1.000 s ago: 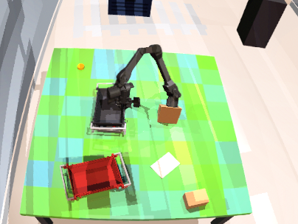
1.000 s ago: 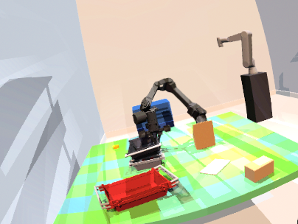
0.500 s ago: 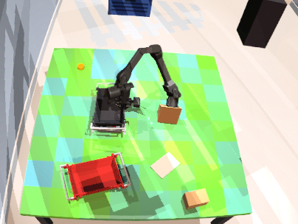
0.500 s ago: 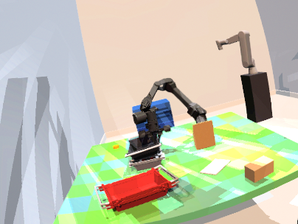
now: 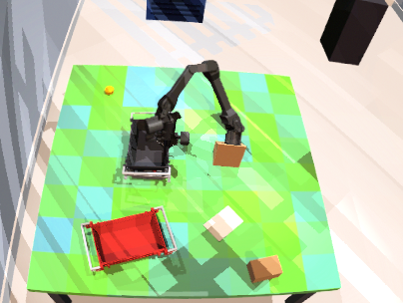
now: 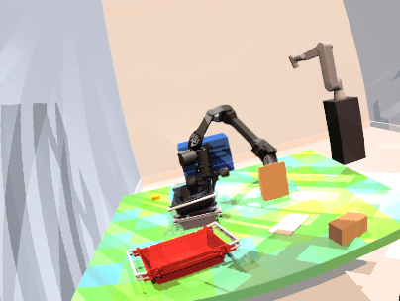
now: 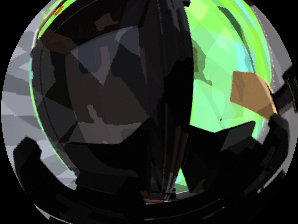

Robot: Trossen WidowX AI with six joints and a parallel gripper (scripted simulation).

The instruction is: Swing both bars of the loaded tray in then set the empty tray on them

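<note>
My gripper tip is 8 cm short of the dark tray and 3 cm below it. From my gripper tip the other things lie so: white sheet 25 cm behind, 32 cm to the left, 9 cm below; then tan box 40 cm behind, 55 cm to the left, 6 cm below; then small orange disc 31 cm ahead, 44 cm to the right, 8 cm below.
</note>
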